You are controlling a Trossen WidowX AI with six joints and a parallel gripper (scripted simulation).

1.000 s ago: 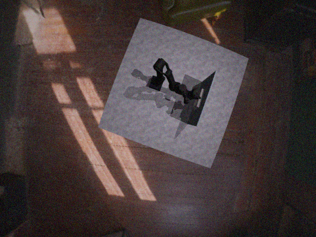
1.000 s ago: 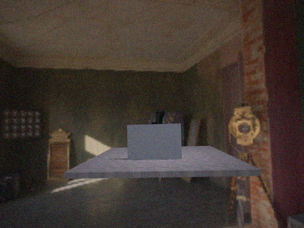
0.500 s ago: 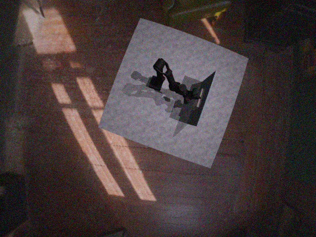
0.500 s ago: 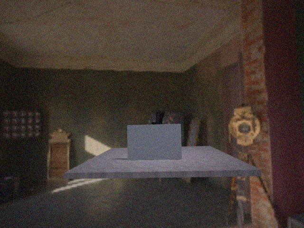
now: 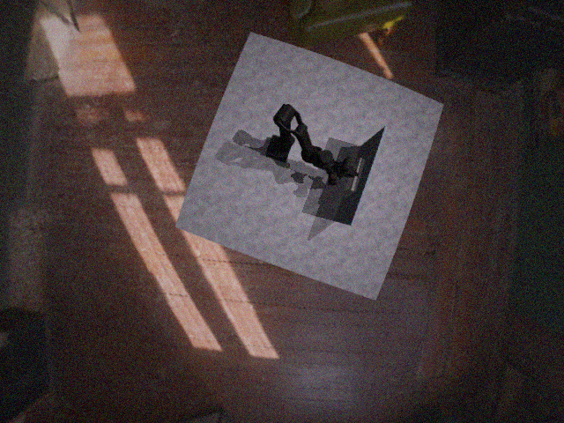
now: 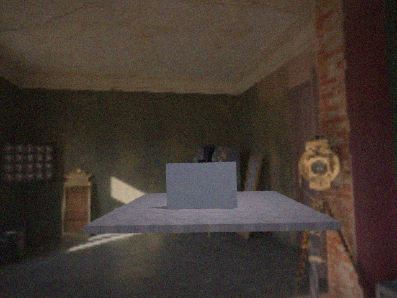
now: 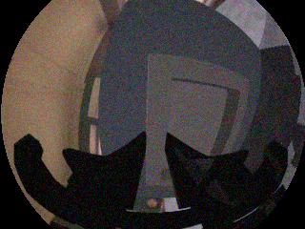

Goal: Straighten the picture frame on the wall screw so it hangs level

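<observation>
Now: gripper tip 5 cm above the picture frame and 1 cm short of it. The rest, counted from my gripper tip: wall panel (7 cm below, 2 cm ahead, 1 cm to the left).
</observation>
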